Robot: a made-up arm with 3 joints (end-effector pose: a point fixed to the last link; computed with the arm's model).
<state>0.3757 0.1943 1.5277</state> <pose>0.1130 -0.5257 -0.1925 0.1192 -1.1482 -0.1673</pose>
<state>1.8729 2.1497 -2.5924</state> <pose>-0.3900 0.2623 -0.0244 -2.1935 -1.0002 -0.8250</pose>
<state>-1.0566 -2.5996 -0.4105</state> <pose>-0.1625 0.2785 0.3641 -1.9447 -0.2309 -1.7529</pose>
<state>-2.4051 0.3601 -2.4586</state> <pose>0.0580 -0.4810 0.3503 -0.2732 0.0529 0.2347</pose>
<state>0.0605 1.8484 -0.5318</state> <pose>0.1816 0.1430 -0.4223 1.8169 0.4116 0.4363</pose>
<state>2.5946 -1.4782 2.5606</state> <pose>0.0881 -0.1928 -0.4360 1.2493 0.0276 0.7902</pose>
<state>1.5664 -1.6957 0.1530</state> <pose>0.4609 -0.0966 -0.1770 -1.1820 1.0375 1.3721</pose>
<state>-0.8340 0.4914 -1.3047</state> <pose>0.3768 -0.4408 -0.0462 0.2384 0.4611 0.4348</pose>
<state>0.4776 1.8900 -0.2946</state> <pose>-0.0126 0.1557 -0.4508 1.9164 0.5238 -0.1758</pose>
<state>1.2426 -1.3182 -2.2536</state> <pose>0.4474 -0.2940 -0.0009 1.5485 -2.2489 0.8571</pose>
